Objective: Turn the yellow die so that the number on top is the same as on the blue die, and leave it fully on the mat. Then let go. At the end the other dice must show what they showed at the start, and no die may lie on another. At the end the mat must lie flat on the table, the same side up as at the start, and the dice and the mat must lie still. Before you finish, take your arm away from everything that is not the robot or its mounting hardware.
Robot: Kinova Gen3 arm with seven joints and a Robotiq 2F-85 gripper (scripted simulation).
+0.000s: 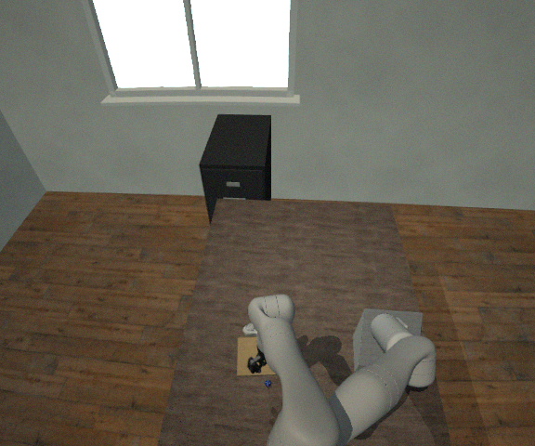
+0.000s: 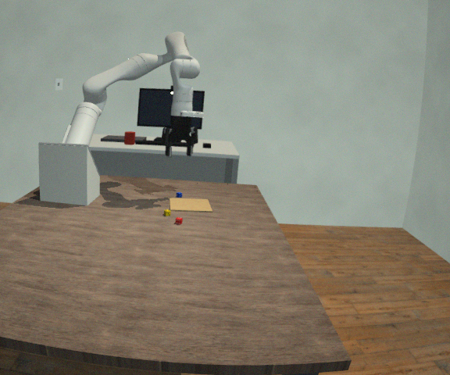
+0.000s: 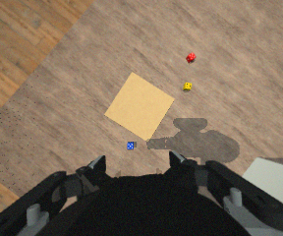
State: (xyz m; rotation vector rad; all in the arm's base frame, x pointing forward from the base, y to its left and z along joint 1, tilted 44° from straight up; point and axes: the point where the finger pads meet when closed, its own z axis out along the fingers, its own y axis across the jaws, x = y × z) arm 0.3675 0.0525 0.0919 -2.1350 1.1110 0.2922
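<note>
The yellow die is 3 cm behind my hand, 20 cm to the right of it and 15 cm below it. Round my hand: red die (1 cm ahead, 27 cm to the right, 15 cm below); blue die (1 cm ahead, 2 cm to the left, 15 cm below); tan mat (5 cm ahead, 8 cm to the right, 16 cm below).
</note>
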